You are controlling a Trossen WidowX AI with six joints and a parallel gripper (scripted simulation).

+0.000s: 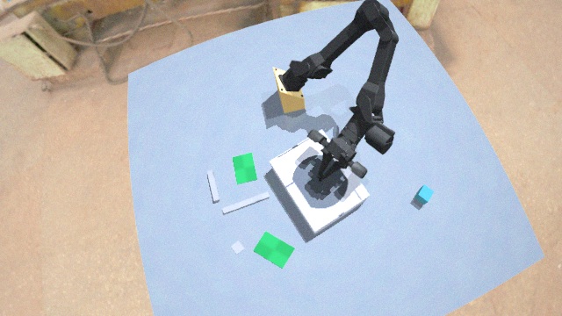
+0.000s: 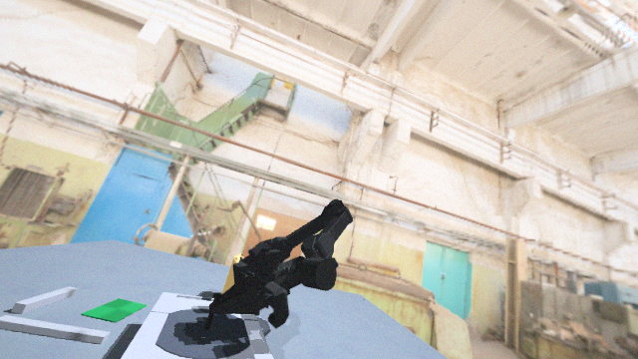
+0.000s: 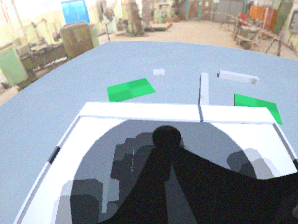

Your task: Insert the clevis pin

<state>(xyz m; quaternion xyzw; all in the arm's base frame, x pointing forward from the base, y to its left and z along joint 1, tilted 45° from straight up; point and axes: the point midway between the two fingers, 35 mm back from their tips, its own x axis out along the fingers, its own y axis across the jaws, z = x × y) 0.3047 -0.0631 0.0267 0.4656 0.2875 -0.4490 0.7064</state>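
My gripper tip is 10 mm past the white steel tray and 40 mm above it. Also, from my gripper tip: cyan cube 180 mm ahead, 280 mm to the left, 70 mm below; steel clevis pin right at my gripper tip; grey aluminium disc 30 mm below.
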